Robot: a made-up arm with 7 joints. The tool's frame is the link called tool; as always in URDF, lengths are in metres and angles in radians.
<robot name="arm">
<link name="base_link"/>
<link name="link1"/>
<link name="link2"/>
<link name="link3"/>
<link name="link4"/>
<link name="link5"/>
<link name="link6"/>
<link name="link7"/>
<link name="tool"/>
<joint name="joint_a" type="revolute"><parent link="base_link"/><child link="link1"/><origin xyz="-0.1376 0.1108 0.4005" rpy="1.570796 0.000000 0.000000"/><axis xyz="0 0 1"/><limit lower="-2.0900" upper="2.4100" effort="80" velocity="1.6"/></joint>
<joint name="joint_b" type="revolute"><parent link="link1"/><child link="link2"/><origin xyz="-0.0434 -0.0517 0.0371" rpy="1.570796 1.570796 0.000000"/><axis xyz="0 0 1"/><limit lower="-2.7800" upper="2.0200" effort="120" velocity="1.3"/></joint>
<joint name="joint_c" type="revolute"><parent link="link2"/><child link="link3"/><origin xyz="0.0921 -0.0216 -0.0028" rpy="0.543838 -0.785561 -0.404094"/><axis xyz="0 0 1"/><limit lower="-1.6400" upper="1.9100" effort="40" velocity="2.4"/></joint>
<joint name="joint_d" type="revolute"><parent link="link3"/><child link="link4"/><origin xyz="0.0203 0.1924 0.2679" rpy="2.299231 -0.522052 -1.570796"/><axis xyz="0 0 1"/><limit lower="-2.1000" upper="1.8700" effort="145" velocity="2.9"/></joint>
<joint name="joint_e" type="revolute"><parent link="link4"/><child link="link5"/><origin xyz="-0.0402 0.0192 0.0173" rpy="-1.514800 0.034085 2.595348"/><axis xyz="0 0 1"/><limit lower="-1.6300" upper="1.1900" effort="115" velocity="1.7"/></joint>
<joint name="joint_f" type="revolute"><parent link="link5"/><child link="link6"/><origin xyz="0.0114 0.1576 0.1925" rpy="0.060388 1.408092 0.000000"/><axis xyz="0 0 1"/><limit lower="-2.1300" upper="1.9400" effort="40" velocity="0.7"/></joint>
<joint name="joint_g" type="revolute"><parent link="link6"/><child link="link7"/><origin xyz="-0.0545 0.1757 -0.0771" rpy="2.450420 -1.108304 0.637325"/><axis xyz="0 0 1"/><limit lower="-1.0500" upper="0.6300" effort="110" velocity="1"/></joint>
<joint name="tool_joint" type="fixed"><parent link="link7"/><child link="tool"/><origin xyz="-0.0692 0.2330 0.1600" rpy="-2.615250 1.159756 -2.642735"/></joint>
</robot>
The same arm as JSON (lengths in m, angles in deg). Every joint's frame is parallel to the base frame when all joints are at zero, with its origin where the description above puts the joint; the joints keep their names.
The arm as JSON. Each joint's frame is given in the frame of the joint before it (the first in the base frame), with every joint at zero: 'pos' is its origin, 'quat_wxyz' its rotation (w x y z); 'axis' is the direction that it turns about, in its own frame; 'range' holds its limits. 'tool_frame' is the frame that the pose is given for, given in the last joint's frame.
{
  "length_unit": "m",
  "angle_unit": "deg",
  "joints": [
    {
      "joint": "joint_a",
      "pos": [
        -0.1376,
        0.1108,
        0.4005
      ],
      "quat_wxyz": [
        1.0,
        0.0,
        0.0,
        0.0
      ],
      "axis": [
        0.0,
        -1.0,
        0.0
      ],
      "range": [
        -119.75,
        138.08
      ]
    },
    {
      "joint": "joint_b",
      "pos": [
        -0.0434,
        -0.0371,
        -0.0517
      ],
      "quat_wxyz": [
        1.0,
        0.0,
        0.0,
        0.0
      ],
      "axis": [
        0.0,
        0.0,
        -1.0
      ],
      "range": [
        -159.28,
        115.74
      ]
    },
    {
      "joint": "joint_c",
      "pos": [
        -0.0216,
        0.0921,
        0.0028
      ],
      "quat_wxyz": [
        1.0,
        0.0,
        0.0,
        0.0
      ],
      "axis": [
        -0.237797,
        -0.759892,
        -0.604993
      ],
      "range": [
        -93.97,
        109.43
      ]
    },
    {
      "joint": "joint_d",
      "pos": [
        0.1097,
        -0.1904,
        -0.2468
      ],
      "quat_wxyz": [
        1.0,
        0.0,
        0.0,
        0.0
      ],
      "axis": [
        0.035699,
        -0.046599,
        0.998276
      ],
      "range": [
        -120.32,
        107.14
      ]
    },
    {
      "joint": "joint_e",
      "pos": [
        0.0451,
        -0.0033,
        0.0156
      ],
      "quat_wxyz": [
        1.0,
        0.0,
        0.0,
        0.0
      ],
      "axis": [
        0.161692,
        0.982151,
        0.096095
      ],
      "range": [
        -93.39,
        68.18
      ]
    },
    {
      "joint": "joint_f",
      "pos": [
        0.0328,
        0.2042,
        -0.1388
      ],
      "quat_wxyz": [
        1.0,
        0.0,
        0.0,
        0.0
      ],
      "axis": [
        1.0,
        0.0,
        0.0
      ],
      "range": [
        -122.04,
        111.15
      ]
    },
    {
      "joint": "joint_g",
      "pos": [
        -0.0771,
        0.073,
        -0.1688
      ],
      "quat_wxyz": [
        1.0,
        0.0,
        0.0,
        0.0
      ],
      "axis": [
        -0.343814,
        -0.939037,
        0.0013
      ],
      "range": [
        -60.16,
        36.1
      ]
    }
  ],
  "tool_frame": {
    "pos": [
      -0.0507,
      -0.1515,
      0.2432
    ],
    "quat_wxyz": [
      0.416814,
      0.547405,
      0.609656,
      0.393616
    ]
  }
}

